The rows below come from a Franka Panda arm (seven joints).
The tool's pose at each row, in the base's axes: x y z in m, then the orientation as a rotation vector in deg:
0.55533, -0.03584, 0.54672, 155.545, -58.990, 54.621
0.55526, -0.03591, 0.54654, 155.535, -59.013, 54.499
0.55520, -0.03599, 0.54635, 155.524, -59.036, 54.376
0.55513, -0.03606, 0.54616, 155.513, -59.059, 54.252
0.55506, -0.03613, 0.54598, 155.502, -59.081, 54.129
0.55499, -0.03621, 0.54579, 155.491, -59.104, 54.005
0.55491, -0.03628, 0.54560, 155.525, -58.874, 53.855
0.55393, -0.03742, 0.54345, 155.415, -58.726, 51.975
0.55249, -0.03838, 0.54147, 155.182, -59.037, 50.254
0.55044, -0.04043, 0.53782, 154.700, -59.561, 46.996
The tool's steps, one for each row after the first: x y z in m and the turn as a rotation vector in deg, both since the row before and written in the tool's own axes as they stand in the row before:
-0.00011, 0.00012, 0.00013, -0.066, -0.057, 0.000
-0.00010, 0.00012, 0.00014, -0.067, -0.057, 0.000
-0.00011, 0.00012, 0.00014, -0.067, -0.057, 0.000
-0.00010, 0.00012, 0.00013, -0.067, -0.057, -0.001
-0.00010, 0.00013, 0.00014, -0.067, -0.057, 0.000
-0.00012, 0.00013, 0.00013, -0.067, -0.057, -0.174
-0.00116, 0.00176, 0.00156, -1.009, -0.837, -0.333
-0.00143, 0.00186, 0.00118, -0.977, -0.778, 0.000
-0.00208, 0.00322, 0.00265, -1.859, -1.476, -0.030

